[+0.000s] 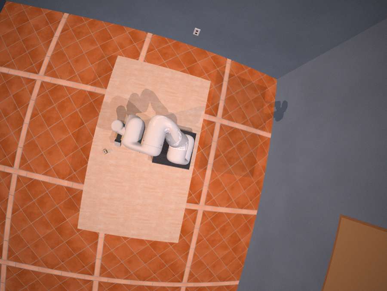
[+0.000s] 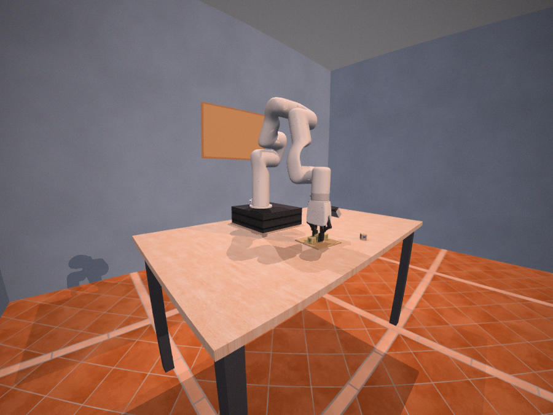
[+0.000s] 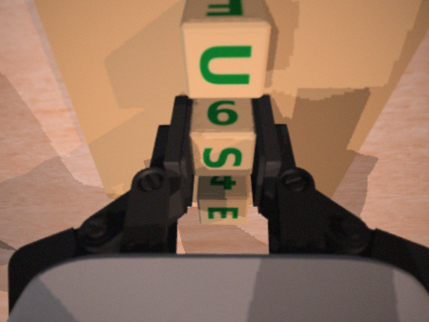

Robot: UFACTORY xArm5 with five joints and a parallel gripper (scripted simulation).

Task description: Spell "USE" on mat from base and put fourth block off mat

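Right now my hand is 10 mm above the S block. The rest, counted from my hand: E block (40 mm to the right, 10 mm below); then tan mat (20 mm below); then U block (10 mm ahead, 40 mm to the left, 10 mm below).
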